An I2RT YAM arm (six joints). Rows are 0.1 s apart.
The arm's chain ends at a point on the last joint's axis. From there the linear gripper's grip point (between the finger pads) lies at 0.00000 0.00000 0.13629 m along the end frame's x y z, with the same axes.
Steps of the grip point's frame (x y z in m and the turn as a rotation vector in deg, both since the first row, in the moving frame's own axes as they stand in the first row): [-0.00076 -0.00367 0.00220 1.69 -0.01 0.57]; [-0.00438 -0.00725 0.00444 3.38 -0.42 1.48]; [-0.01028 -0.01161 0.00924 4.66 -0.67 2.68]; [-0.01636 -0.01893 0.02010 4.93 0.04 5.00]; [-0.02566 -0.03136 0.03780 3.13 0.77 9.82]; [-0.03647 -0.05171 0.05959 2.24 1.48 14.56]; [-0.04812 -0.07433 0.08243 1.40 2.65 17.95]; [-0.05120 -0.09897 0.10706 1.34 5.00 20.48]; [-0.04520 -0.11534 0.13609 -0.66 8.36 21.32]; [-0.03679 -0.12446 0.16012 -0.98 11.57 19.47]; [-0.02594 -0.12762 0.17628 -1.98 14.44 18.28]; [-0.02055 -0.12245 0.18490 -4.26 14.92 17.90]
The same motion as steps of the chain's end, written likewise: [-0.00076 0.00035 0.00226 1.69 -0.01 0.57]; [-0.00349 0.00080 0.00468 3.38 -0.42 1.48]; [-0.00895 -0.00050 0.00970 4.66 -0.67 2.68]; [-0.01697 -0.00724 0.02060 4.93 0.04 5.00]; [-0.02812 -0.02411 0.03802 3.13 0.77 9.82]; [-0.04062 -0.04689 0.05974 2.24 1.48 14.56]; [-0.05484 -0.07203 0.08261 1.40 2.65 17.95]; [-0.06339 -0.09796 0.10761 1.34 5.00 20.48]; [-0.06427 -0.12052 0.13753 -0.66 8.36 21.32]; [-0.06321 -0.13135 0.16288 -0.98 11.57 19.47]; [-0.05860 -0.13760 0.18063 -1.98 14.44 18.28]; [-0.05348 -0.13776 0.18983 -4.26 14.92 17.90]
